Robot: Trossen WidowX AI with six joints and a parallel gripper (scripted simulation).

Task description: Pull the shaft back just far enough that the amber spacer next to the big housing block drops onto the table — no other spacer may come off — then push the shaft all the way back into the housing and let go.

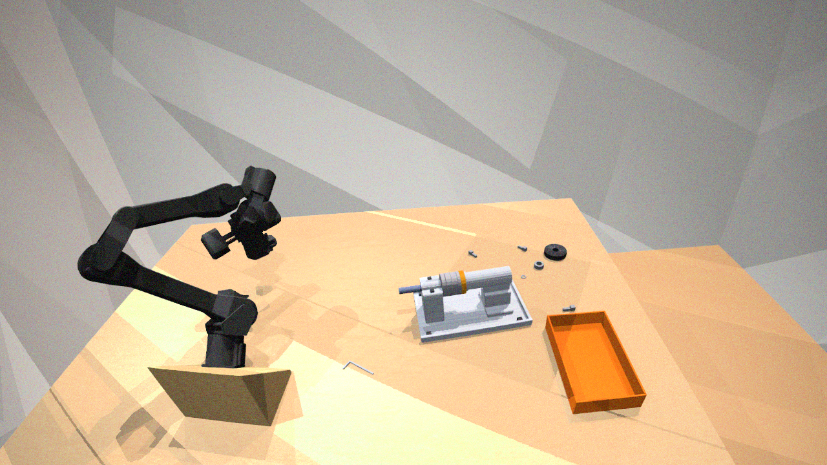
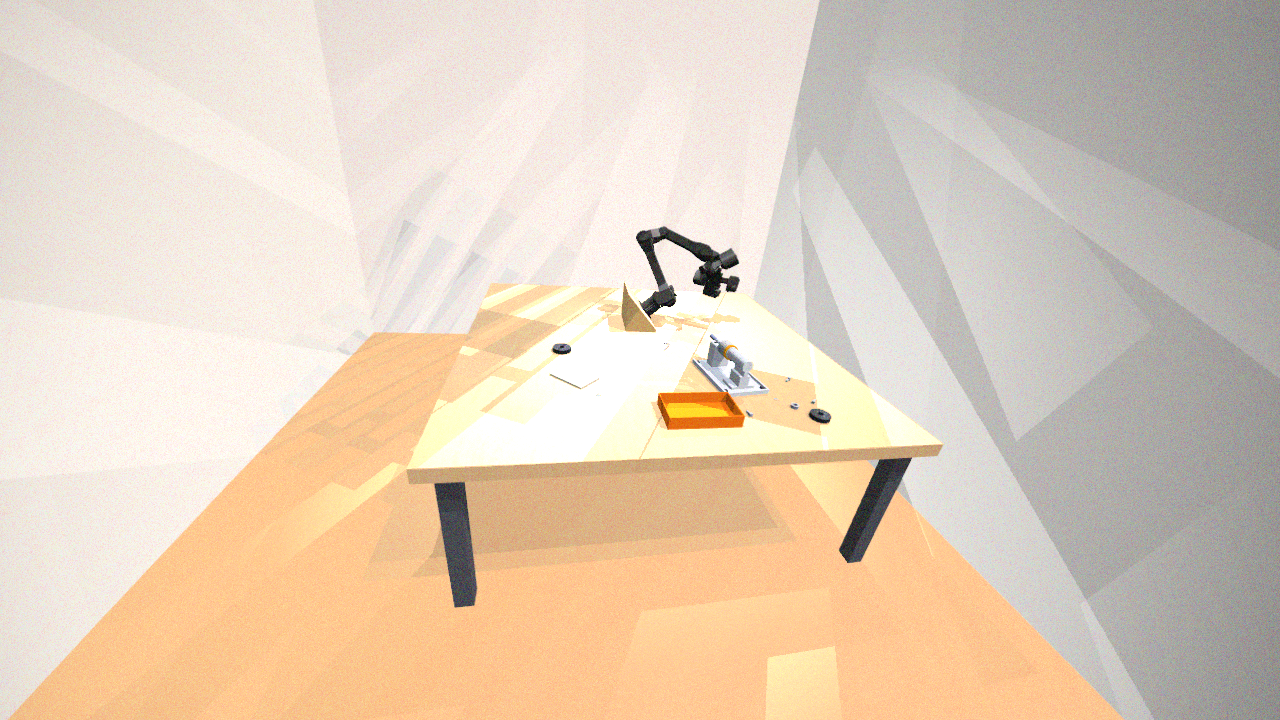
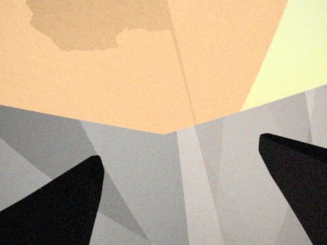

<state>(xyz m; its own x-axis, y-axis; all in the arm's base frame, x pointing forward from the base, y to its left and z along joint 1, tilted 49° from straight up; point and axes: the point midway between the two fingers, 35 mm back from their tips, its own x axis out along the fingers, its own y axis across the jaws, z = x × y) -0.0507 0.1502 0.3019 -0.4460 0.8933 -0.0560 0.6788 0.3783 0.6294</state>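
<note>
Now: gripper tip 48 cm short of the blue-grey shaft, 21 cm to the left of it and 4 cm above it. Round my gripper tip: allen key 30 cm ahead, 33 cm to the right, 12 cm below; then nut 74 cm ahead, 9 cm to the right, 12 cm below; then amber spacer 53 cm ahead, 21 cm to the right, 4 cm below.
</note>
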